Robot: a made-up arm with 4 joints. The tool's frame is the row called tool. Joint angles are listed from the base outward.
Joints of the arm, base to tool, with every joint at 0 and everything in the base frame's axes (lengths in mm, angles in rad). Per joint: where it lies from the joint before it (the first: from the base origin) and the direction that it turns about. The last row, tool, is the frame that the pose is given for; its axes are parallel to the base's.
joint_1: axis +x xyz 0 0 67
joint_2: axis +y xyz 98 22 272
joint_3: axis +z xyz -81 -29 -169
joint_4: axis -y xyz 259 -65 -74
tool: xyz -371 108 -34
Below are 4 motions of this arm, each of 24 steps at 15 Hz.
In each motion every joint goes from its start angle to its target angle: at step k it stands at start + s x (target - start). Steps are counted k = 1, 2, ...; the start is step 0. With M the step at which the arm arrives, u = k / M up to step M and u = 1 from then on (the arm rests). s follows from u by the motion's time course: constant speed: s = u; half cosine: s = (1 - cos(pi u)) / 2; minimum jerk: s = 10 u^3 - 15 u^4 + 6 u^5.
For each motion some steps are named. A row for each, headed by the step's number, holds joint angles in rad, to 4 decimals.
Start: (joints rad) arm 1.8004 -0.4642 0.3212 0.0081
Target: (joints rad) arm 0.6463 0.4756 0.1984 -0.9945
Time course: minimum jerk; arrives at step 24
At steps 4, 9, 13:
4: 1.7594 -0.4308 0.3168 -0.0275
9: 1.4828 -0.2056 0.2874 -0.2678
13: 1.1336 0.0788 0.2503 -0.5712

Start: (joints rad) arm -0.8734 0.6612 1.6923 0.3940
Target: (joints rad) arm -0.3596 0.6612 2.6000 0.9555
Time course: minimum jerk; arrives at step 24
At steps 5, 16, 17, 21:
5: -0.8402 0.6612 1.7509 0.4302
16: -0.4674 0.6612 2.4095 0.8377
17: -0.4378 0.6612 2.4618 0.8700
21: -0.3678 0.6612 2.5854 0.9465

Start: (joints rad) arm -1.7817 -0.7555 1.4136 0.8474
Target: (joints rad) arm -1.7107 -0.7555 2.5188 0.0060
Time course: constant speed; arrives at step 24
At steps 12, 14, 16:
12: -1.7462 -0.7555 1.9662 0.4267
14: -1.7403 -0.7555 2.0583 0.3566
16: -1.7344 -0.7555 2.1504 0.2865

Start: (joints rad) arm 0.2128 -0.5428 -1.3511 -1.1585
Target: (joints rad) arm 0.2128 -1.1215 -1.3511 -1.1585
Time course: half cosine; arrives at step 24
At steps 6, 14, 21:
6: 0.2128 -0.6275 -1.3511 -1.1585
14: 0.2128 -0.9070 -1.3511 -1.1585
21: 0.2128 -1.0995 -1.3511 -1.1585

